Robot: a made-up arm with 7 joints.
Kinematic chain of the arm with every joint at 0, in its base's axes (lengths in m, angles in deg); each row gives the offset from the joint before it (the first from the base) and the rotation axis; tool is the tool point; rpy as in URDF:
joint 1: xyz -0.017 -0.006 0.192 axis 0 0.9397 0.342
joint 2: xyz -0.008 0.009 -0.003 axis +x
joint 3: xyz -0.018 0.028 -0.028 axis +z
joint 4: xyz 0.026 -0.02 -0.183 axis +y
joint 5: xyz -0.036 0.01 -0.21 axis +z
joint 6: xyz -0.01 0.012 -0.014 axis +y
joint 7: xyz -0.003 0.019 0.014 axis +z
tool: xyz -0.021 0.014 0.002 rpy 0 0 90
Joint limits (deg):
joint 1: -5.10..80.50
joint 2: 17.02..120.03
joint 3: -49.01..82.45
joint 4: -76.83..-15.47
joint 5: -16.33..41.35
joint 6: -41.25..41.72
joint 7: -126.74..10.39
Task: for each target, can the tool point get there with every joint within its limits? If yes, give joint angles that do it. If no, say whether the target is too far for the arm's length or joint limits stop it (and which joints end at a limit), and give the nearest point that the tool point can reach.
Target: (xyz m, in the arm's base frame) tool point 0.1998 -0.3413 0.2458
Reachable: no: joint limits stop it (at a limit: joint 1, joint 2, joint 3, joint 4, joint 5, joint 6, joint 7) | nearest point 0.1579 -0.0570 -0.0983 | short by 0.448 m
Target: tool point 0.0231 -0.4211 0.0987
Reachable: no: joint limits stop it (at a limit: joint 1, joint 2, joint 3, joint 4, joint 5, joint 6, joint 7) | nearest point 0.1579 -0.0570 -0.0983 | short by 0.435 m
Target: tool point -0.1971 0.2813 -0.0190
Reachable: yes | joints 54.39 26.49 24.97 -67.11 -0.47 -7.33 -70.55
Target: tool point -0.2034 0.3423 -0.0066
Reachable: yes | joints 41.05 50.45 -17.35 -21.59 8.94 34.03 -107.02
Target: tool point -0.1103 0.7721 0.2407
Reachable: no: too far | nearest point -0.0738 0.4637 0.2201 | short by 0.311 m
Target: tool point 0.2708 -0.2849 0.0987
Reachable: no: joint limits stop it (at a limit: joint 1, joint 2, joint 3, joint 4, joint 5, joint 6, joint 7) | nearest point 0.1579 -0.0570 -0.0983 | short by 0.322 m
